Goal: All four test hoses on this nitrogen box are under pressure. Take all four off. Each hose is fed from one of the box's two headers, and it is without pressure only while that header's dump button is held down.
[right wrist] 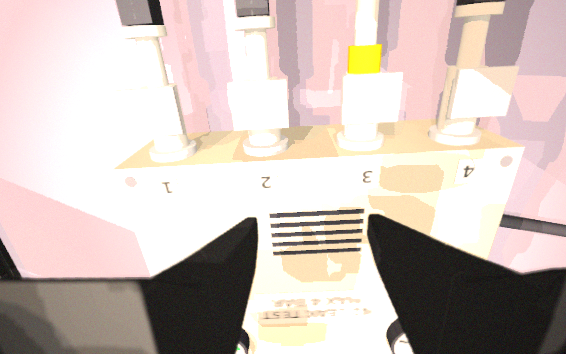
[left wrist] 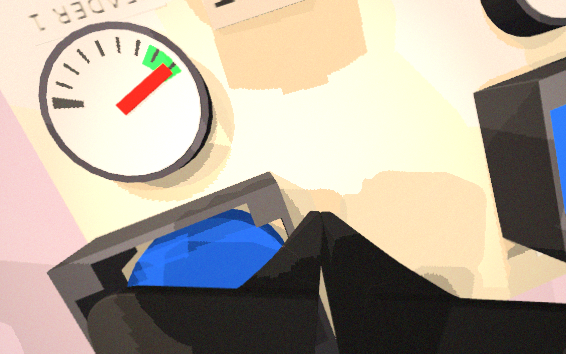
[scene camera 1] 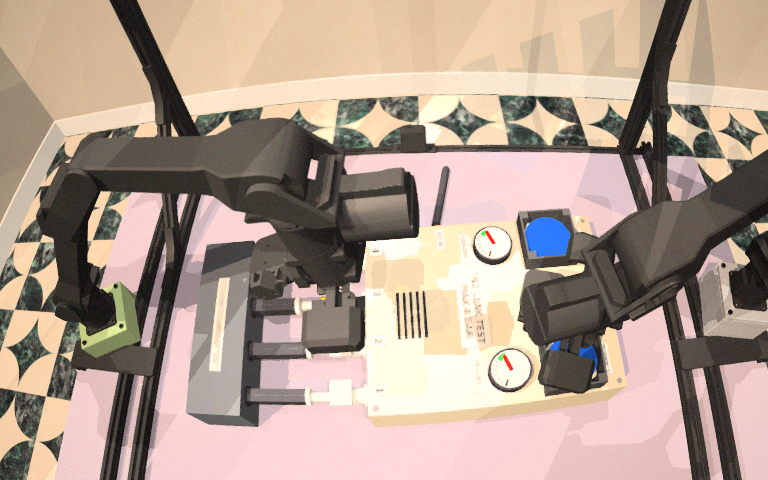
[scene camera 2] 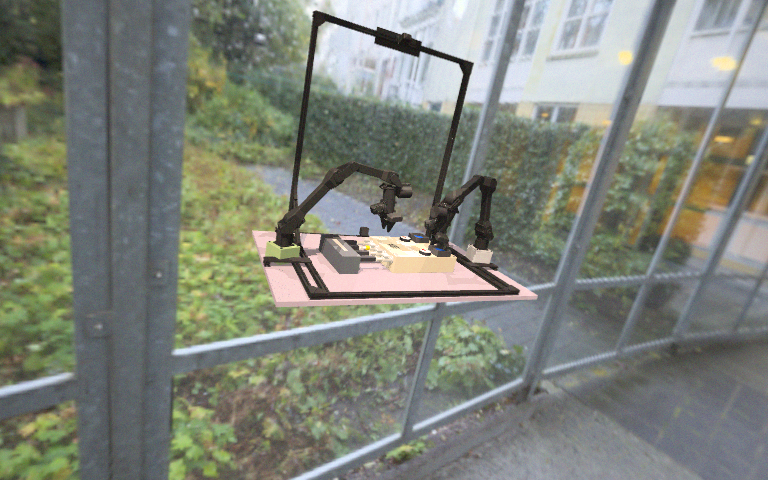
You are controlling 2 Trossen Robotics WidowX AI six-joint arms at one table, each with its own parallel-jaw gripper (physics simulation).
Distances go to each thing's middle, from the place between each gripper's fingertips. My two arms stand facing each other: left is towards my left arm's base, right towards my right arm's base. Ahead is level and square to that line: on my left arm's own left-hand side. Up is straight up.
Right now my right hand is 21 cm to the left of the grey manifold block [scene camera 1: 221, 370] and 12 cm above it.
Now: the grey manifold block 20 mm behind my left hand, 470 mm to the right of it and 60 mm below it.
